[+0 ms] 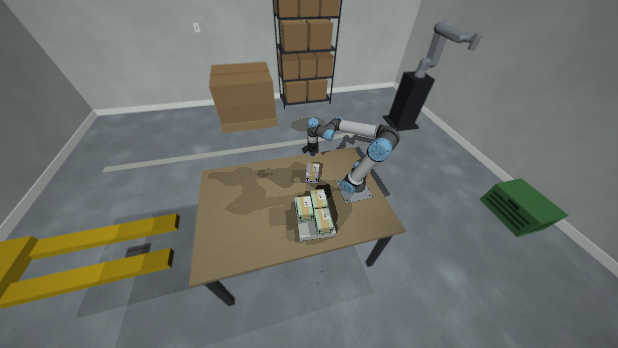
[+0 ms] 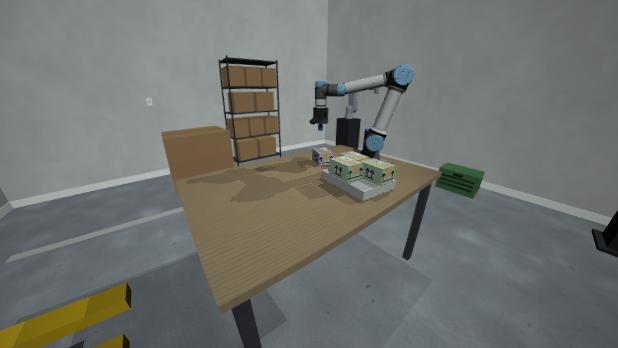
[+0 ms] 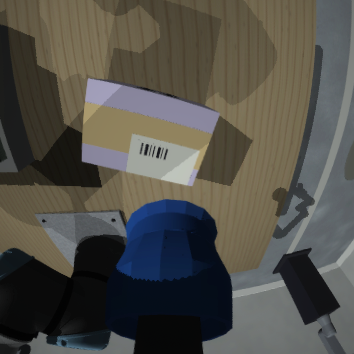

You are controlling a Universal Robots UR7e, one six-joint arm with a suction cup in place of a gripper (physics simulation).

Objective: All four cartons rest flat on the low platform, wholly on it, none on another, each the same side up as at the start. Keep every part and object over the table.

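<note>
A lilac and tan carton point(image 1: 312, 172) point(image 2: 322, 156) point(image 3: 145, 135) lies flat on the table, apart from the low platform, with its barcode label on top. Three green and tan cartons stand on the light grey platform point(image 1: 306, 231) point(image 2: 365, 188) point(image 3: 15, 115): one at the left point(image 1: 304, 208) point(image 2: 345, 169), one at the back right point(image 1: 319, 198) point(image 2: 354, 156) and one at the front right point(image 1: 324, 221) point(image 2: 379, 171). None is on another. The platform's front-left corner is bare. My blue suction cup point(image 1: 312, 154) point(image 2: 320, 128) point(image 3: 171, 220) is off, carries nothing and hangs above the lilac carton's level, not touching it.
The arm's base plate point(image 1: 356, 192) point(image 3: 82, 230) is fixed at the table's right side, near the cartons. The wooden table point(image 1: 235, 240) point(image 2: 260, 225) ends behind the lilac carton. A shelf rack, a large brown box, a green crate and yellow forks stand off the table.
</note>
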